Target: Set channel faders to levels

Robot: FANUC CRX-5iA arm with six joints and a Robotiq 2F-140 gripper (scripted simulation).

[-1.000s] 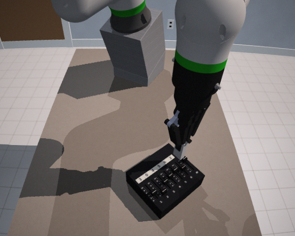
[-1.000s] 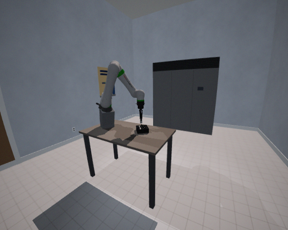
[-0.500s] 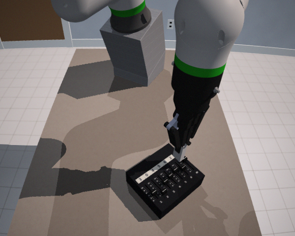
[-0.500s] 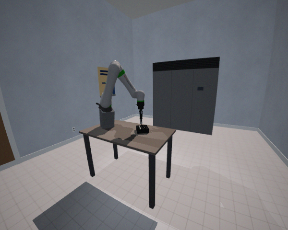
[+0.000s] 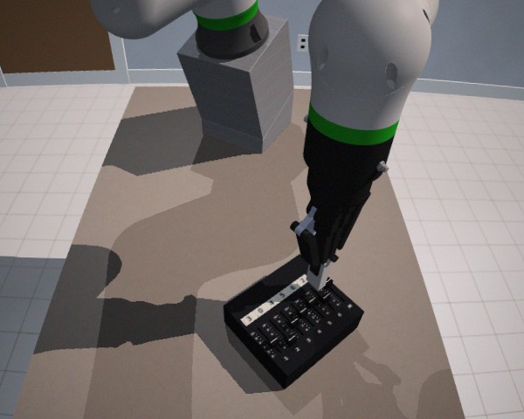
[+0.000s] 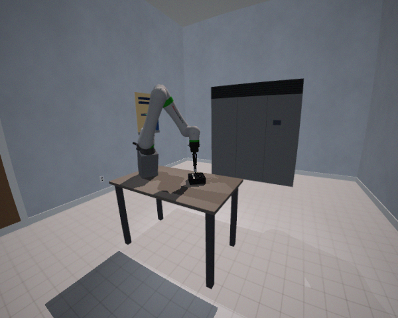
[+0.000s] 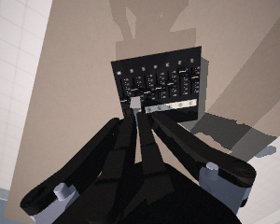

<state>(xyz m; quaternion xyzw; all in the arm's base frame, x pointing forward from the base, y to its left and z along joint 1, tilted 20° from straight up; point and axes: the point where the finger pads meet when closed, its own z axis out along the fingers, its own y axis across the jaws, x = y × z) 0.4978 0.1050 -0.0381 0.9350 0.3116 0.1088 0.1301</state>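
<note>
Right now the master fader is 10 mm behind my hand, 20 mm to the left of it and 40 mm below it. Round my hand: channel fader: 60 mm ahead, 40 mm to the right, 40 mm below.
</note>
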